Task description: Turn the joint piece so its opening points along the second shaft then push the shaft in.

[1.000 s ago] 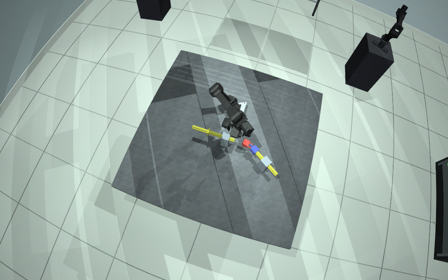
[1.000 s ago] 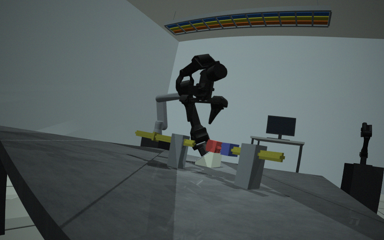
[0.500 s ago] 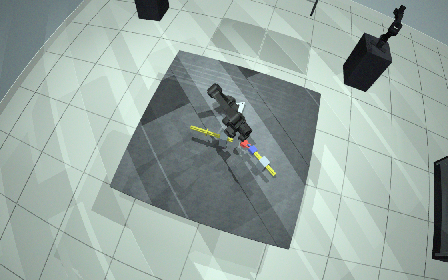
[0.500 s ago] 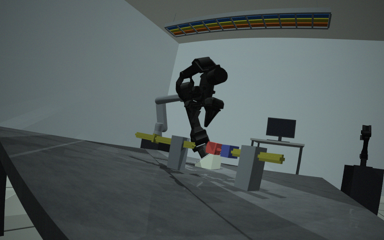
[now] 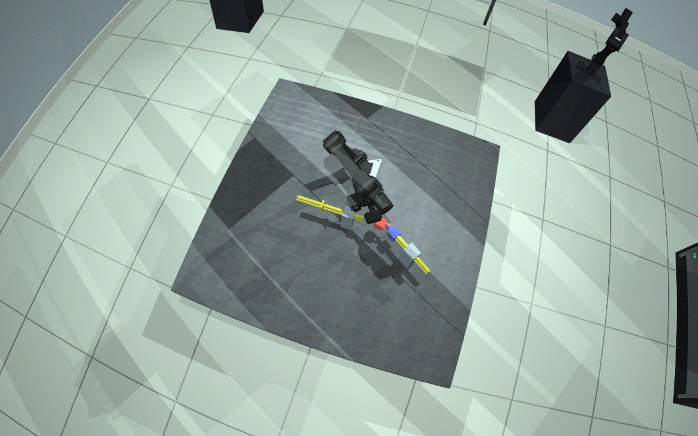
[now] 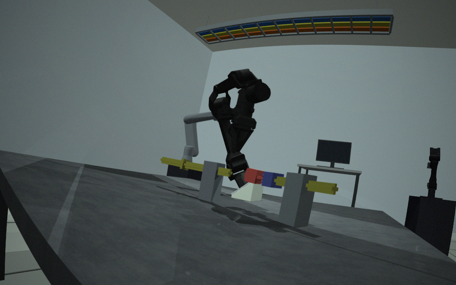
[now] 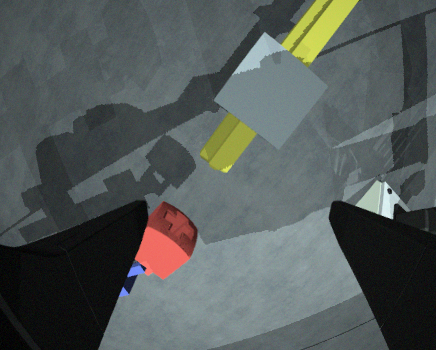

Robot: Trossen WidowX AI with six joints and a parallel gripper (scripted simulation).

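My gripper tip is now 2 cm short of the red joint piece, 9 cm to the right of it and 6 cm above it.
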